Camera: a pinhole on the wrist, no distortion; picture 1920 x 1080 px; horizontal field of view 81.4 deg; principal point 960.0 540.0 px. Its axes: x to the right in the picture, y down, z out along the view. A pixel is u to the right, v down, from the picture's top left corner.
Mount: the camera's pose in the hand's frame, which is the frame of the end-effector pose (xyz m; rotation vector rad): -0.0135 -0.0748 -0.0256 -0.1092 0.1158 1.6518
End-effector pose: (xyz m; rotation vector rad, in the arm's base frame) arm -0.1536 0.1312 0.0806 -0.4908 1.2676 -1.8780
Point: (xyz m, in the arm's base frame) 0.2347 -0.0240 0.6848
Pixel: 287 910
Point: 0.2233 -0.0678 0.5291
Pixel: 536 787
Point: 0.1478 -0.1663 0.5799
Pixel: 414 566
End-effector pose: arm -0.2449 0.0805 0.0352 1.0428 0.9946 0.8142
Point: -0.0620 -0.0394 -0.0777
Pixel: 330 599
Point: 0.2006 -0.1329 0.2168
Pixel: 1109 671
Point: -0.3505 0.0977 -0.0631
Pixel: behind the camera
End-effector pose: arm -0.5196 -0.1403 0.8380 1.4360 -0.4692 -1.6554
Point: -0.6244 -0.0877 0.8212
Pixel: 772 801
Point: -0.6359 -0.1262 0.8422
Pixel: 1041 576
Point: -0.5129 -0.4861 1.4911
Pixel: outside the picture
